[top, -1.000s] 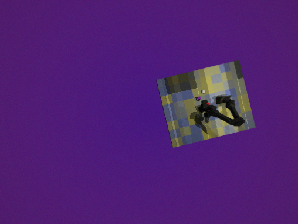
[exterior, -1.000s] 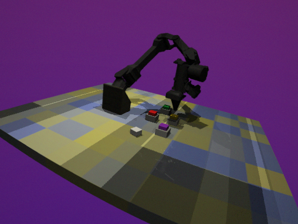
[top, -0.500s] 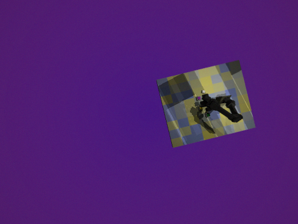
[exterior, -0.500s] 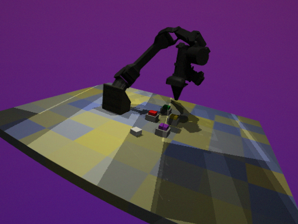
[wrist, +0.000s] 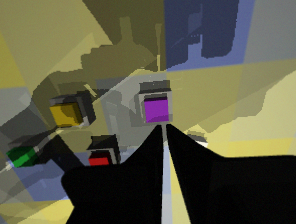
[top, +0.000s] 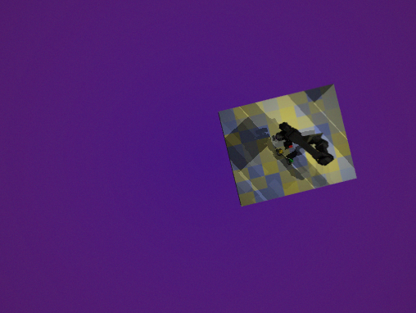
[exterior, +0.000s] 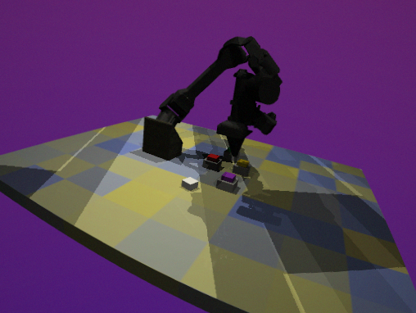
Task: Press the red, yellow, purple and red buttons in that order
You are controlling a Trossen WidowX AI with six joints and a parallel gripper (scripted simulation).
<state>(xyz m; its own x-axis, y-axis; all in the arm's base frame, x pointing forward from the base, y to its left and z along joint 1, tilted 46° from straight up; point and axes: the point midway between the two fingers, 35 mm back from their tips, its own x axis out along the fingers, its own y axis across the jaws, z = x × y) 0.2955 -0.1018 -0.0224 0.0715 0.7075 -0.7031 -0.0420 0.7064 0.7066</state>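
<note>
The purple button lies 7 cm below my gripper tip and 1 cm behind it. Round my gripper tip: yellow button: 14 cm to the left, 7 cm below, 1 cm behind; then red button: 10 cm to the left, 10 cm behind, 7 cm below; then small white block: 9 cm below, 9 cm behind, 6 cm to the right.
</note>
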